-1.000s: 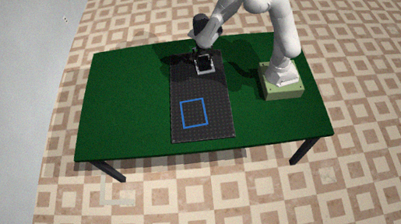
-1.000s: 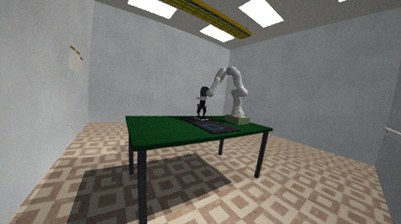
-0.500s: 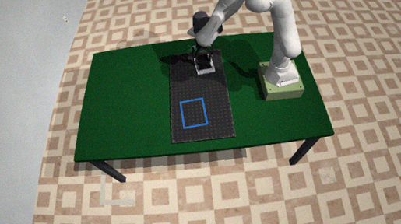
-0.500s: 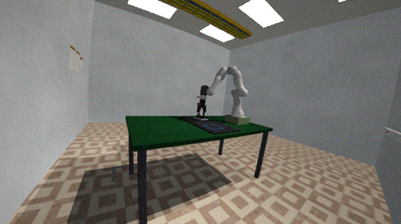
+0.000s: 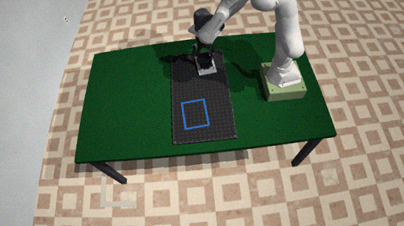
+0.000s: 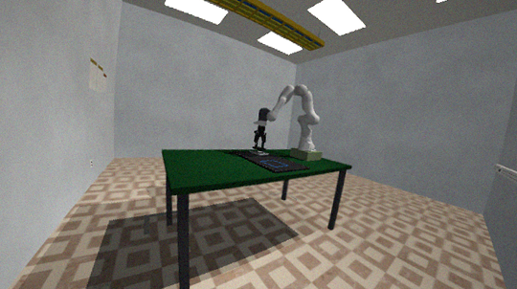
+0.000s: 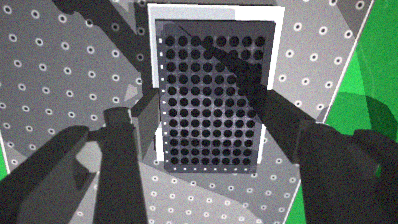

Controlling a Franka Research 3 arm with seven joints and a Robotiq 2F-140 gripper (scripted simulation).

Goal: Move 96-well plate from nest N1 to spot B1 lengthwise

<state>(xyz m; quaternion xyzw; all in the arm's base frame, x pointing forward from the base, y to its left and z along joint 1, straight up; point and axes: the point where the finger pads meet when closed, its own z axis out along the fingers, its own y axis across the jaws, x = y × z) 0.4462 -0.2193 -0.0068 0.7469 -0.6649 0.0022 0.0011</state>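
The plate nest lies 7 cm below my hand. The rest, counted from my hand: dark 96-well plate 2 cm below.
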